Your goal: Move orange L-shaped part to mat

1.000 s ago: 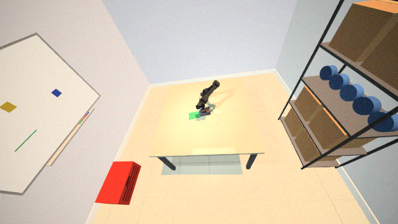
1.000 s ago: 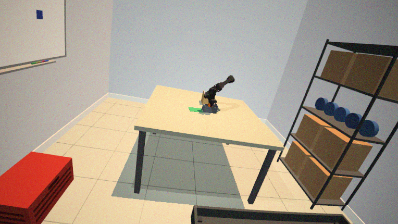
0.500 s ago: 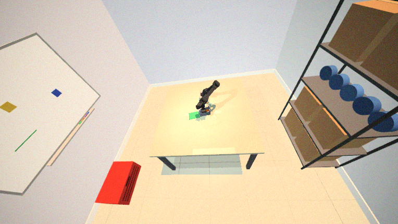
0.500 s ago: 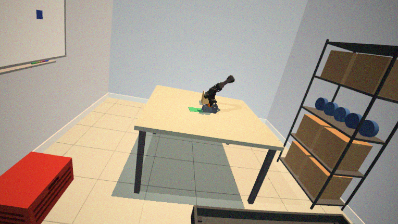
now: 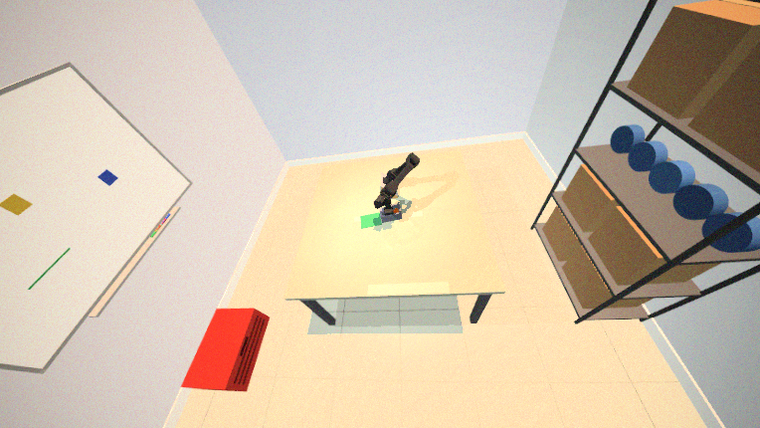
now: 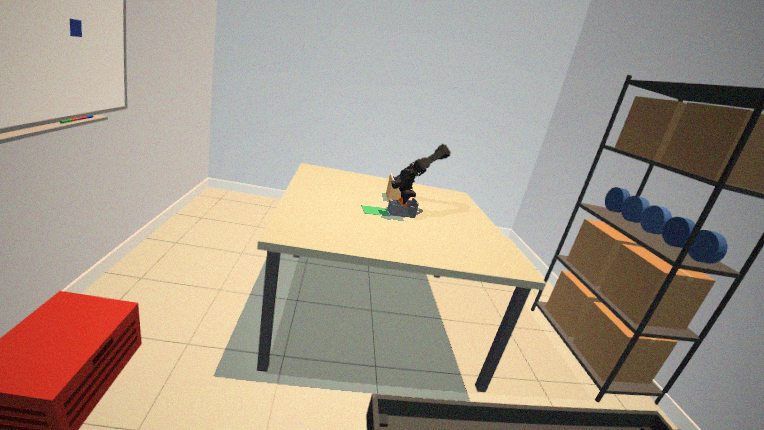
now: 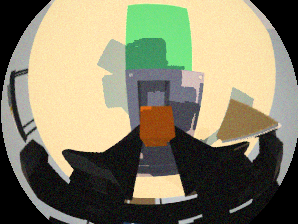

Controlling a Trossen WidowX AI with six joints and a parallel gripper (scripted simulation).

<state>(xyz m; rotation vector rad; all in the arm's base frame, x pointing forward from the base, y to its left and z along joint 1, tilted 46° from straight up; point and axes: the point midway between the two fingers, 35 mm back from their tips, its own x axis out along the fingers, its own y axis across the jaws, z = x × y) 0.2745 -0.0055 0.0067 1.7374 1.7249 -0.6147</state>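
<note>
My gripper tip is 15 cm to the left of the green mat and 9 cm above it. Also, from my gripper tip: orange L-shaped part (3 cm to the left, 3 cm below, 2 cm behind).
</note>
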